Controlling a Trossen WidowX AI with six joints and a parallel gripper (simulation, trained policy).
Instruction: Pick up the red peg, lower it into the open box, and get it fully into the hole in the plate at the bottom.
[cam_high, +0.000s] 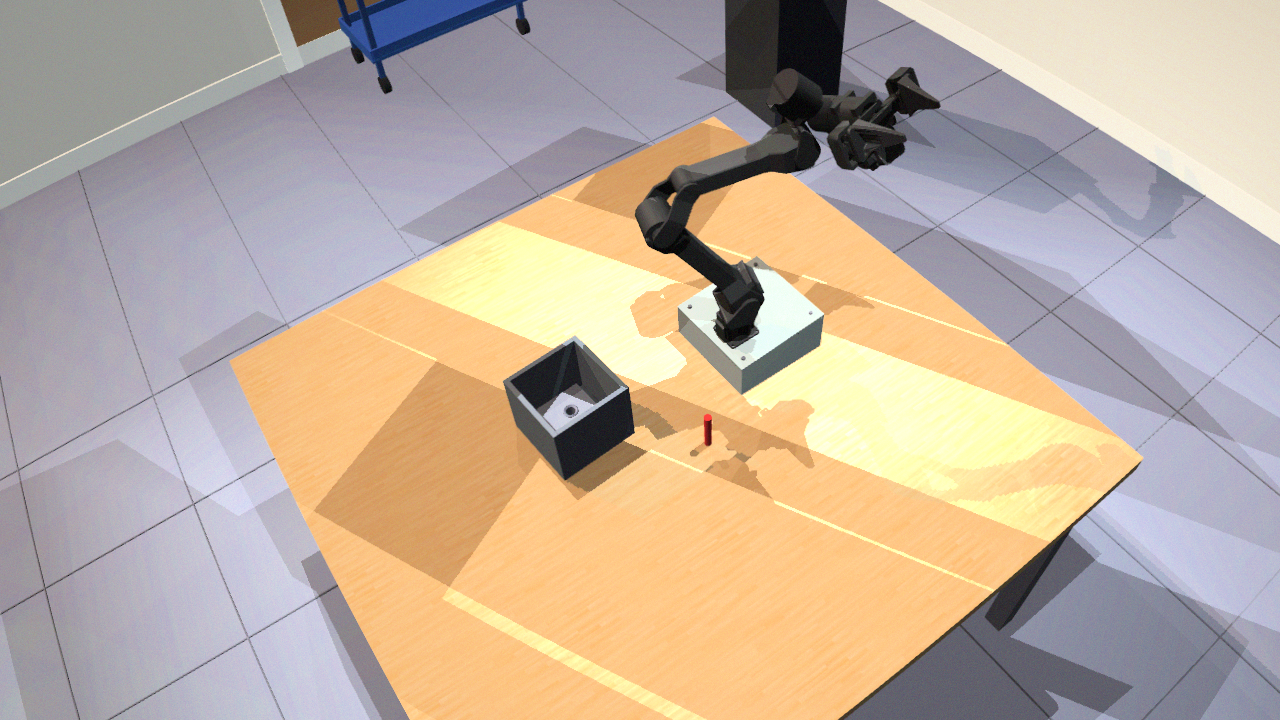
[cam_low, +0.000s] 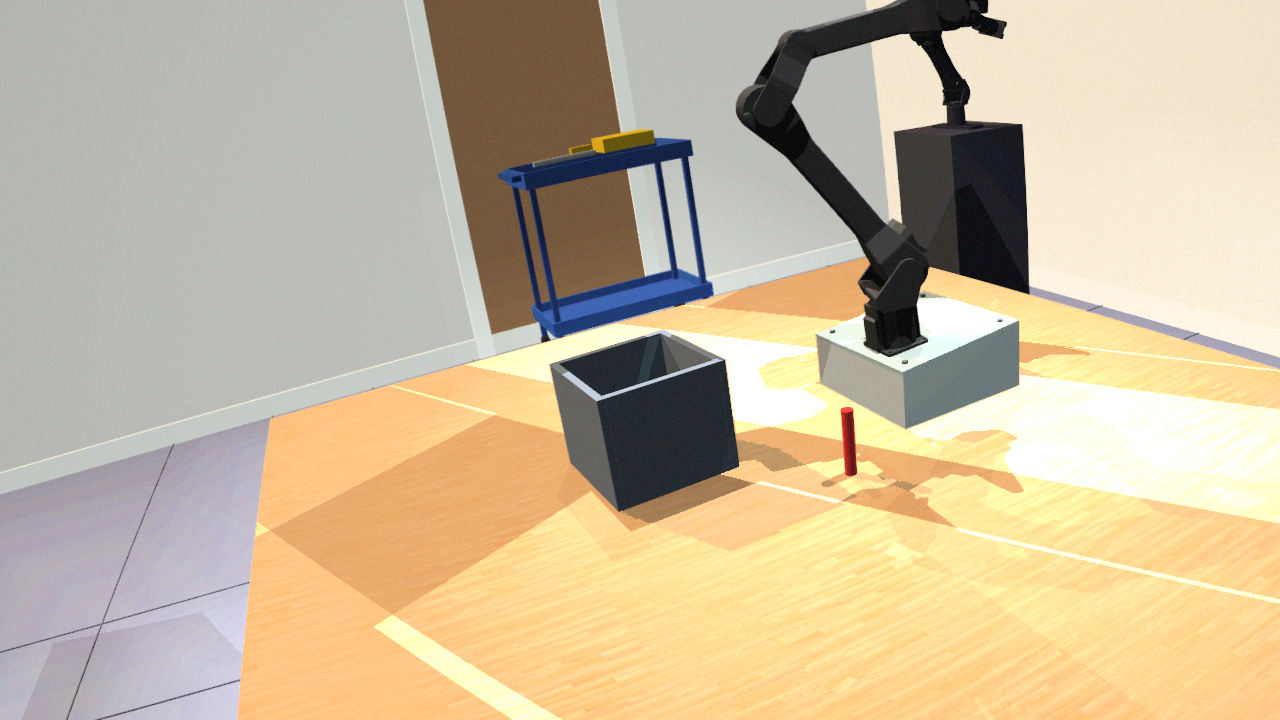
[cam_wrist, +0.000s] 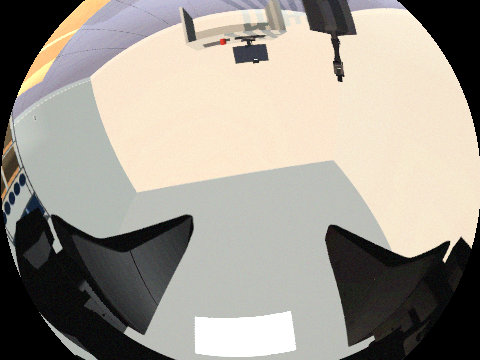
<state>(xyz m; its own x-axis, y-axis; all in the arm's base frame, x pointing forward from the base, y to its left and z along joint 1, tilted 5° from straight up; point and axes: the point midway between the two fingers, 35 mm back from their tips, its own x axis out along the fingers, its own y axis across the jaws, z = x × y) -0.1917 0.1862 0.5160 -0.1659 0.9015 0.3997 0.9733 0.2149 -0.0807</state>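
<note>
Right now the red peg is 59 cm below my gripper tip, 31 cm ahead of it and 8 cm to the right of it. The rest, counted from my gripper tip: plate: 58 cm below, 50 cm ahead, 25 cm to the right.
</note>
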